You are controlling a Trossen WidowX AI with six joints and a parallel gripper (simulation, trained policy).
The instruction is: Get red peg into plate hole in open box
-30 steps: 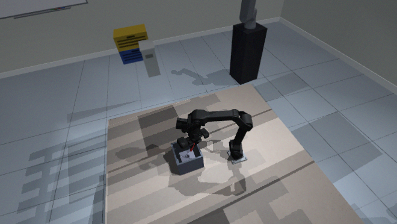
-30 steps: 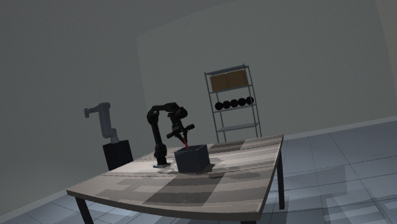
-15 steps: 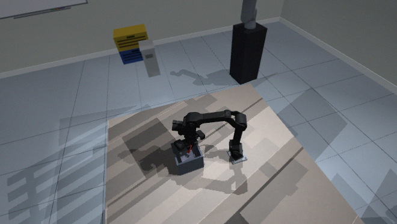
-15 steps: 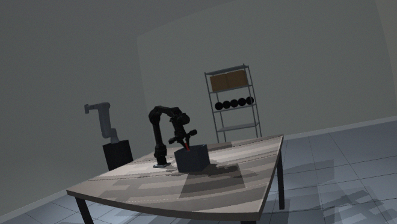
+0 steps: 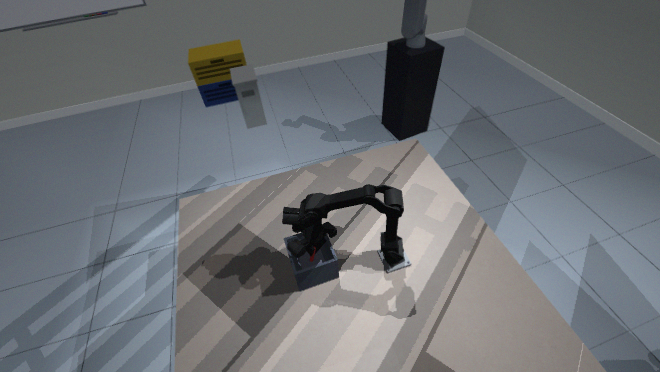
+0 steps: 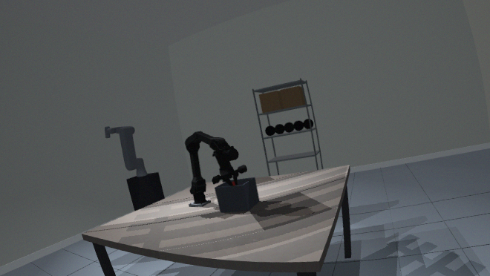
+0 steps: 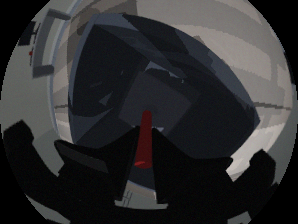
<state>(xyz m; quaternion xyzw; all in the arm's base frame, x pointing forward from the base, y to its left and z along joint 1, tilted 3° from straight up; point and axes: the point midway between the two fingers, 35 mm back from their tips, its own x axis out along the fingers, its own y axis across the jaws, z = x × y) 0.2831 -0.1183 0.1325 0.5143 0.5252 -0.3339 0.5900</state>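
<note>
Now: the red peg right at my gripper tip.
</note>
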